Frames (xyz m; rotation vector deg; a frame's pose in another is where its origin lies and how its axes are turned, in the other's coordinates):
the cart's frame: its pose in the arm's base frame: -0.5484 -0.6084 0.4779 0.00 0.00 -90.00
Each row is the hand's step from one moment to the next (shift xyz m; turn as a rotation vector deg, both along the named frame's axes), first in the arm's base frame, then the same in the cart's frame.
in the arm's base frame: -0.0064 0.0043 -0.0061 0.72 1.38 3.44
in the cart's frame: -0.0043 -0.0064 -0.0061 -1.38 0.72 3.44
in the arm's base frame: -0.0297 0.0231 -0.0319 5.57 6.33 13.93
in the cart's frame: -0.0231 -0.0297 -0.0319 -6.33 5.57 13.93
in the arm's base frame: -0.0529 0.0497 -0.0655 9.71 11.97 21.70
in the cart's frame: -0.0497 -0.0529 -0.0655 -11.97 9.71 21.70
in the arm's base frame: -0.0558 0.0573 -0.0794 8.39 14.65 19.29
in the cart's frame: -0.0573 -0.0558 -0.0794 -14.65 8.39 19.29
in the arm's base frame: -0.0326 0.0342 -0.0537 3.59 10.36 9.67
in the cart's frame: -0.0342 -0.0326 -0.0537 -10.36 3.59 9.67
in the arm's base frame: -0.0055 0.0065 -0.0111 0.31 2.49 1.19
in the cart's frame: -0.0065 -0.0055 -0.0111 -2.49 0.31 1.19
